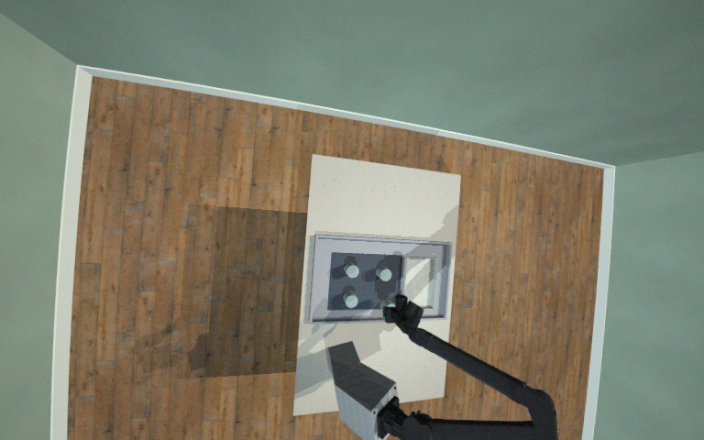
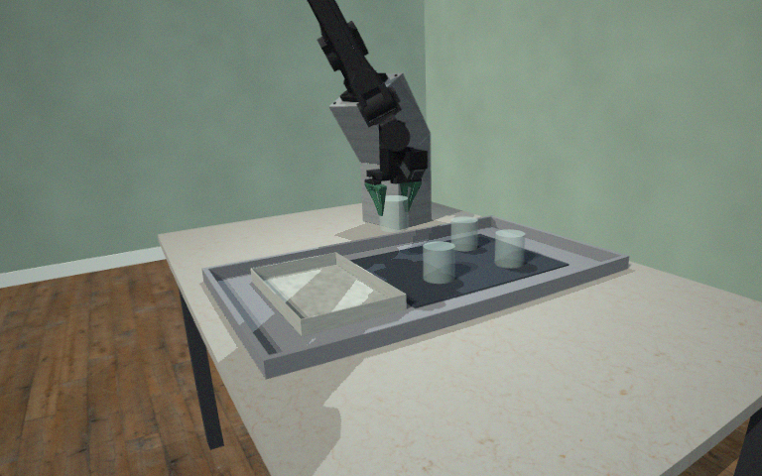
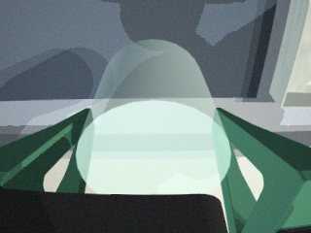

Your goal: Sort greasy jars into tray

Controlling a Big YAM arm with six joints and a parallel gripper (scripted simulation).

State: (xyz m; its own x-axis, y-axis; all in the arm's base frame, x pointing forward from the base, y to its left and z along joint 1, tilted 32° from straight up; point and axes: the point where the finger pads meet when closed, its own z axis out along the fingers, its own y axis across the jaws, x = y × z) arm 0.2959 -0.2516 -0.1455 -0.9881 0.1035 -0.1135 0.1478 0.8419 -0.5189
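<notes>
My gripper is now 24 cm to the left of the pale tray, 11 cm above it and 7 cm short of it. From my hand the other things lie so: dark drying mat: 12 cm below, 11 cm ahead, 8 cm to the left.
</notes>
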